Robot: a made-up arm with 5 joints.
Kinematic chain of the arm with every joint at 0, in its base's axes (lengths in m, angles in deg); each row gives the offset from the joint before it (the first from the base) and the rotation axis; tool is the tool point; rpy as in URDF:
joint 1: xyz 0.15 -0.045 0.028 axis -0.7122 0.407 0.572
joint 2: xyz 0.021 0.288 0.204 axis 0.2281 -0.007 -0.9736
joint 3: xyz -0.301 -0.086 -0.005 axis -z
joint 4: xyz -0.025 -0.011 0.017 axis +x
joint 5: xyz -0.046 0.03 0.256 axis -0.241 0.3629 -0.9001
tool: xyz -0.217 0.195 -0.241 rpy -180 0 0
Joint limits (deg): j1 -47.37..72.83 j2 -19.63..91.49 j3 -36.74..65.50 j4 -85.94..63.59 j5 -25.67..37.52
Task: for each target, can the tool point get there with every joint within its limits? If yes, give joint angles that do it. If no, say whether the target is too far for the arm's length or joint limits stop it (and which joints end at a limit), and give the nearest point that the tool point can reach.
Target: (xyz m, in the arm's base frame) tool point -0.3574 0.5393 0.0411
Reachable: yes | joints 50.04 25.37 29.18 4.86 21.38
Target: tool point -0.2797 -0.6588 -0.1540
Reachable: no: joint limits stop it (at a limit: joint 2, joint 3, joint 4) | nearest point -0.2259 -0.2170 0.0927 | short by 0.509 m
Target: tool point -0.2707 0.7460 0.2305
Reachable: yes | joints 4.28 59.72 -28.04 -11.82 -18.04
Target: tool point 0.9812 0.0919 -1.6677
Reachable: no: too far | nearest point -0.0625 0.4078 -0.3581 | short by 1.704 m
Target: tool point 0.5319 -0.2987 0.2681
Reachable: no: joint limits stop it (at a limit: joint 1, joint 2, joint 3, joint 5) | nearest point 0.3849 0.0324 0.5107 | short by 0.436 m
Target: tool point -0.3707 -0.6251 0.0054
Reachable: no: joint limits stop it (at a limit: joint 2, joint 3, joint 4) | nearest point -0.2277 -0.2326 0.1288 | short by 0.436 m
